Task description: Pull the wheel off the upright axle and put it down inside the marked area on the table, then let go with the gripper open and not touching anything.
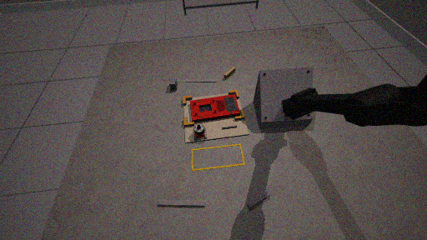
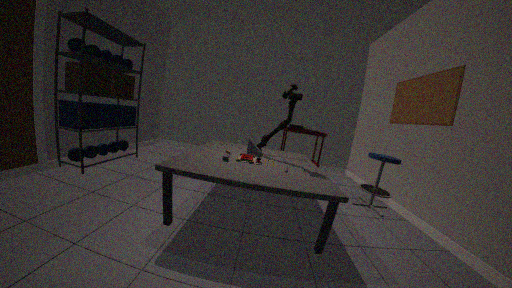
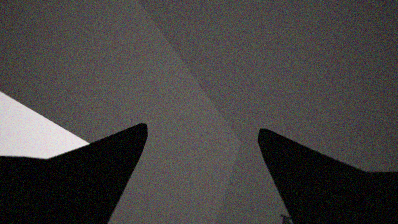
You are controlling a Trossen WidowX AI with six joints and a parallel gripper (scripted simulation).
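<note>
Right now the wheel is 750 mm below my gripper tip, 390 mm ahead of it and 240 mm to the right of it. The rest, counted from my gripper tip: tan stick (770 mm below, 550 mm to the right, 180 mm ahead).
</note>
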